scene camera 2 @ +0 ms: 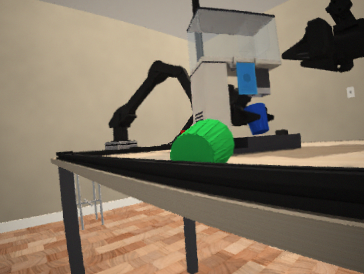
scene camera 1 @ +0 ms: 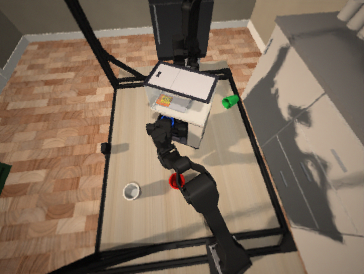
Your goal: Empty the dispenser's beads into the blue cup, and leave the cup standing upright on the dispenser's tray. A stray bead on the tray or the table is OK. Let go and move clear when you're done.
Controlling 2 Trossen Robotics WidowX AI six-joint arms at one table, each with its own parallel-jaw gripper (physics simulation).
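Where they show: left gripper, between the fingertips: (scene camera 2: 291, 60); right gripper, between the fingertips: (scene camera 2: 267, 117); left arm's base, origin of its link: (scene camera 1: 192, 62); right arm's base, origin of its link: (scene camera 2: 120, 141) (scene camera 1: 228, 257).
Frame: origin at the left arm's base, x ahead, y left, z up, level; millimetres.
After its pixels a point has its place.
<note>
The blue cup (scene camera 1: 169, 120) (scene camera 2: 259, 120) {z 13, x 455, y -50 mm} is tilted slightly and held low over the dispenser's black tray (scene camera 2: 272, 142) {z -47, x 407, y -41 mm}, under the outlet. My right gripper (scene camera 1: 167, 123) {z 21, x 444, y -69 mm} (scene camera 2: 258, 116) {z 21, x 444, y -69 mm} is shut on the cup; the arm hides much of it in scene camera 1. The dispenser (scene camera 1: 182, 82) {z 294, x 488, y 7 mm} (scene camera 2: 211, 95) {z 72, x 442, y 108 mm} has a clear hopper and, in scene camera 2, a blue flap (scene camera 2: 246, 78) {z 113, x 417, y 19 mm} above the cup. My left gripper (scene camera 1: 191, 63) (scene camera 2: 292, 59) {z 129, x 316, y -24 mm} is open and empty, beyond the dispenser in scene camera 1 and right of its hopper in scene camera 2. I cannot make out beads.
A green cup (scene camera 1: 230, 102) {z -11, x 284, y 245 mm} (scene camera 2: 202, 142) {z -29, x 212, y 275 mm} lies on its side near the table's edge. A white cup (scene camera 1: 131, 191) {z -46, x 808, y -174 mm} stands at the lower left in scene camera 1. A red cup (scene camera 1: 176, 181) is partly under the right arm. Black rails (scene camera 1: 104, 190) {z -68, x 802, y -310 mm} border the table.
</note>
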